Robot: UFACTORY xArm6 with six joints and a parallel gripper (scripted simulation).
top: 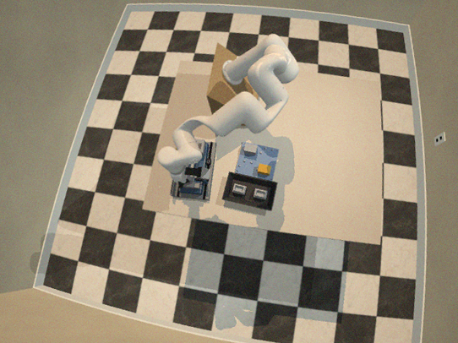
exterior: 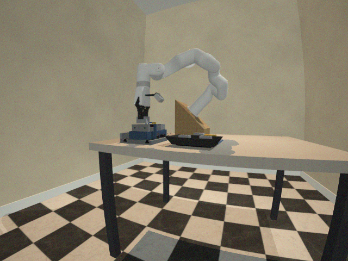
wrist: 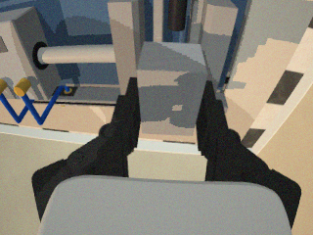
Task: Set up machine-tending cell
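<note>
Right now my hand is 70 mm above the fixed jaw, 30 mm short of it and 10 mm to the right of it. Also, from my hand: push rod: 90 mm behind, 70 mm below, 10 mm to the right; then dark work stop rod: 50 mm to the left, 50 mm below; then vise: 100 mm below, 70 mm behind.
</note>
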